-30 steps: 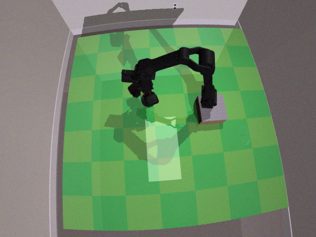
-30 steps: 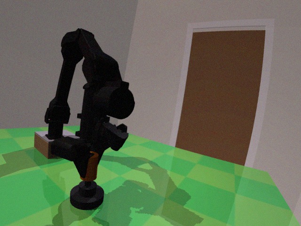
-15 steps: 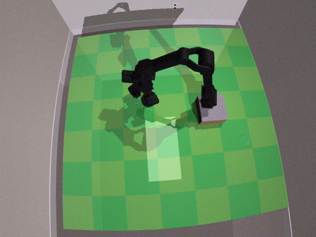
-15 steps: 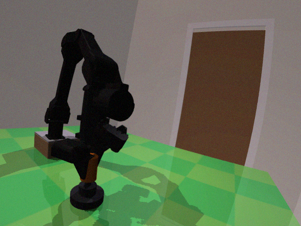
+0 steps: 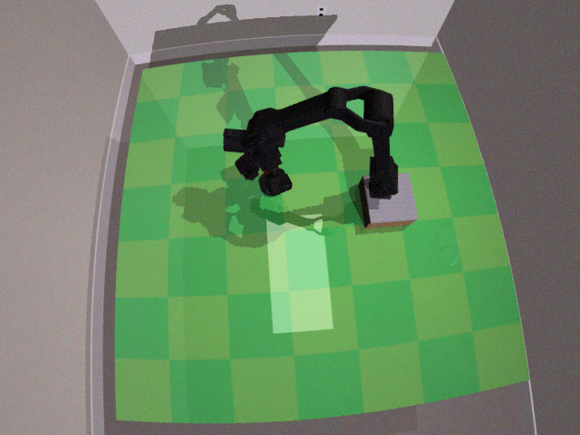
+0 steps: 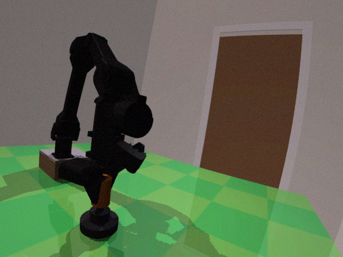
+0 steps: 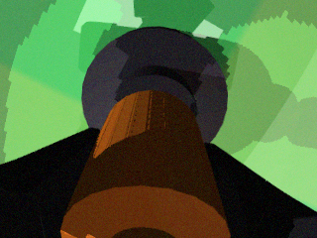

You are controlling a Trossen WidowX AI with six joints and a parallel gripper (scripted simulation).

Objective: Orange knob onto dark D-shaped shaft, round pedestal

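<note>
The dark round pedestal is 4 cm below my gripper tip. From my gripper tip the other things lie so: orange knob 2 cm above.
</note>
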